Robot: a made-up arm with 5 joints. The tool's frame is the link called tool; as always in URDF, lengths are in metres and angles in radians. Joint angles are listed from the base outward. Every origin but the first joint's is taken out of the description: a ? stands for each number. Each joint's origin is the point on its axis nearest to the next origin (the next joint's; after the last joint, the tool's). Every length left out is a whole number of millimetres.
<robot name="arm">
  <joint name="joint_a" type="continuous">
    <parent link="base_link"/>
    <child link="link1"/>
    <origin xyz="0 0.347 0.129" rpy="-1.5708 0 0"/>
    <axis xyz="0 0 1"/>
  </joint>
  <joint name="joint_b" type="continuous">
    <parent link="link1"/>
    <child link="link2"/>
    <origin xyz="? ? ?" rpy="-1.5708 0 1.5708"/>
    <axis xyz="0 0 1"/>
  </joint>
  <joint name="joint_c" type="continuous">
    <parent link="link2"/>
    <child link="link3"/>
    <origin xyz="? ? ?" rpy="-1.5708 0 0"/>
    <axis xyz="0 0 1"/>
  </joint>
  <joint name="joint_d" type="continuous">
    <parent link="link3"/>
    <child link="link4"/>
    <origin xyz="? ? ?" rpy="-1.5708 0 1.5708"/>
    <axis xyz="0 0 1"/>
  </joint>
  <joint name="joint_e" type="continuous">
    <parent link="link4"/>
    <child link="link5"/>
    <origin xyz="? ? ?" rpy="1.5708 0 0"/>
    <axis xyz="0 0 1"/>
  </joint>
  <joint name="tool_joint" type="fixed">
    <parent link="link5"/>
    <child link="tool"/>
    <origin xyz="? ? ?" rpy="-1.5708 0 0"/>
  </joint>
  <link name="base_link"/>
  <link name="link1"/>
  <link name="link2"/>
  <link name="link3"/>
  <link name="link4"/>
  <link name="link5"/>
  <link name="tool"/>
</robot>
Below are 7 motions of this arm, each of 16 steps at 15 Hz.
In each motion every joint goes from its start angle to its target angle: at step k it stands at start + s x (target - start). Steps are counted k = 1, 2, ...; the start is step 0. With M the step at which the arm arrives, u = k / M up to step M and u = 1 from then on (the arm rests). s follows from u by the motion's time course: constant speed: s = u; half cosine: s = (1 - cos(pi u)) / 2; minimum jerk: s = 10 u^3 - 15 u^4 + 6 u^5.
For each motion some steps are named. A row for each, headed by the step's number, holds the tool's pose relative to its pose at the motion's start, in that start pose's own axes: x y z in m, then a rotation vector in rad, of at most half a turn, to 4 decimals.
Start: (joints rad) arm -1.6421 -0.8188 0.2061 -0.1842 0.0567
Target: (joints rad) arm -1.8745 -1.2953 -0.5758 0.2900 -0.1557
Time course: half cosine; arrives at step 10
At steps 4, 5, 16:
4: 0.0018 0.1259 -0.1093 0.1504 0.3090 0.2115
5: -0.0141 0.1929 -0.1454 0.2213 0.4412 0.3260
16: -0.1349 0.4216 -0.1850 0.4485 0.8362 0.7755

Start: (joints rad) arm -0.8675 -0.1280 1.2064 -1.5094 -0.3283
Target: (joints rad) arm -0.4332 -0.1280 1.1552 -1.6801 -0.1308
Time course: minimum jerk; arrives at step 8
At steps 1, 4, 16:
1: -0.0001 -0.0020 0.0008 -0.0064 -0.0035 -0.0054
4: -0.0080 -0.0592 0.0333 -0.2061 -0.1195 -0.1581
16: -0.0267 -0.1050 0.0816 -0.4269 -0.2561 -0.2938

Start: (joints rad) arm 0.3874 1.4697 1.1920 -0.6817 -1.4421
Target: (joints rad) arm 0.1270 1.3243 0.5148 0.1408 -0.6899
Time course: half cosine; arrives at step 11
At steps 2, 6, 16:
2: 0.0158 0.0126 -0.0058 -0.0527 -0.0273 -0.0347
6: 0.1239 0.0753 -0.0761 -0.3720 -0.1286 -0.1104
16: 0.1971 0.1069 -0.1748 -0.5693 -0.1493 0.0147

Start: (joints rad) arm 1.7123 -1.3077 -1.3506 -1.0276 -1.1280
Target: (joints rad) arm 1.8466 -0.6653 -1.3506 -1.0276 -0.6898
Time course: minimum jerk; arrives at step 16
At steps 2, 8, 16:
2: 0.0015 -0.0076 0.0044 0.0092 -0.0069 -0.0051
8: 0.0311 -0.2548 0.0968 0.2635 -0.2115 -0.1965
16: 0.0209 -0.5214 0.1115 0.4679 -0.4081 -0.4661

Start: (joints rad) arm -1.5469 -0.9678 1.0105 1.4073 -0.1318
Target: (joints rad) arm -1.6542 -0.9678 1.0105 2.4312 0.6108
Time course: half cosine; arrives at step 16
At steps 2, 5, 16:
2: -0.0082 0.0139 0.0022 -0.0067 -0.0314 0.0403
5: -0.0564 0.0745 0.0091 -0.0245 -0.1816 0.2374
16: -0.3388 0.1565 -0.0240 0.1737 -0.7203 1.0864

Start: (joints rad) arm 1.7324 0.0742 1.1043 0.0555 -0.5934
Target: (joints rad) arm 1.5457 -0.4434 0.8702 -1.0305 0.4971
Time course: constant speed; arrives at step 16
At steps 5, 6, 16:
5: -0.0075 -0.1652 0.0100 0.2684 -0.3104 -0.4084
6: -0.0161 -0.1950 0.0029 0.3067 -0.3654 -0.4997
16: -0.1545 -0.3388 -0.1704 0.3588 -0.6699 -1.5052

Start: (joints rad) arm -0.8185 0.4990 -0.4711 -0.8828 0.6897
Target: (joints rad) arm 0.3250 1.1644 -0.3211 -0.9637 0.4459
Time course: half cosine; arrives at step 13
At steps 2, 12, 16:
2: -0.0170 -0.0012 -0.0134 -0.0484 0.0069 0.0486
12: -0.2917 0.0084 -0.1008 -0.6047 -0.0807 0.9485
16: -0.2971 0.0091 -0.1008 -0.6091 -0.0842 0.9641

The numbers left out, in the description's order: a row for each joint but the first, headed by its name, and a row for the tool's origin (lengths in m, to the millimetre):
joint_b: 0.114 0.074 0
joint_c: 0.281 0.14 0
joint_d: -0.033 0.117 0
joint_e: 0.249 0.129 0
tool: 0.101 0.104 0

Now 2 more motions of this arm.
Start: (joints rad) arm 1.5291 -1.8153 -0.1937 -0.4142 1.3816
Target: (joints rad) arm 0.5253 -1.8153 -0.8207 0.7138 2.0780
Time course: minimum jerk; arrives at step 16
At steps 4, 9, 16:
4: -0.0408 0.0658 0.0198 0.2044 0.0048 0.0848
9: -0.2348 0.2069 0.2226 1.2270 0.1647 0.2432
16: -0.3070 0.1517 0.3579 1.8508 0.5409 0.1011

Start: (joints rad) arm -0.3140 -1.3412 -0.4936 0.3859 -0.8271
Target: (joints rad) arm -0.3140 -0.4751 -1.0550 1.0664 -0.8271
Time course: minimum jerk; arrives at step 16
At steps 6, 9, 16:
6: 0.0192 -0.0452 -0.1036 -0.1147 0.2289 -0.0400
9: -0.0101 -0.1146 -0.2294 -0.1646 0.5135 -0.0644
16: -0.1051 -0.1792 -0.3389 -0.1017 0.7958 -0.0666

